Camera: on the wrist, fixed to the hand. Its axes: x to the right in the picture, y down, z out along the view.
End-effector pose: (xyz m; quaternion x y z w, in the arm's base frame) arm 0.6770 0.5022 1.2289 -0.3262 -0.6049 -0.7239 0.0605
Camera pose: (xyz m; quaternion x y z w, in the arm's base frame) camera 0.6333 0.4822 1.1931 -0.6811 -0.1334 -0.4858 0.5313
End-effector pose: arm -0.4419 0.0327 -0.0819 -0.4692 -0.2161 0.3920 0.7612
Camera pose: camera -0.3925 0.0073 -0.0593 -0.5199 0.1494 0.8160 0.2038
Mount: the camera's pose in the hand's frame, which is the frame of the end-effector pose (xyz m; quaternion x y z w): 0.0084 -0.0458 -0.0377 -0.0652 -0.0213 0.7237 0.6867
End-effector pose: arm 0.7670 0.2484 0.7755 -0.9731 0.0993 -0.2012 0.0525
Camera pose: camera 0.7673 0.2889 0.8197 -0.6041 0.7844 -0.0730 0.1203
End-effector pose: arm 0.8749 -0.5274 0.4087 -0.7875 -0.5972 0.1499 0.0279
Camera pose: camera 0.8444 -0.5013 0.4532 0.9716 -0.1494 -0.1010 0.1534
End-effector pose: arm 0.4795 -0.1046 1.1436 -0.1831 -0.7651 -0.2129 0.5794
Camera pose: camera 0.4837 -0.1632 1.1555 -0.7218 -0.3914 0.2271 0.5237
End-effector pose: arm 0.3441 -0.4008 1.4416 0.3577 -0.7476 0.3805 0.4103
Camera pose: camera 0.3923 -0.3910 1.4757 -0.3141 -0.8058 0.5019 0.0138
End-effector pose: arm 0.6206 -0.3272 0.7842 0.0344 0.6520 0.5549 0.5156
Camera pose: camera 0.6141 -0.3654 0.7386 -0.4737 -0.3757 -0.7959 0.0314
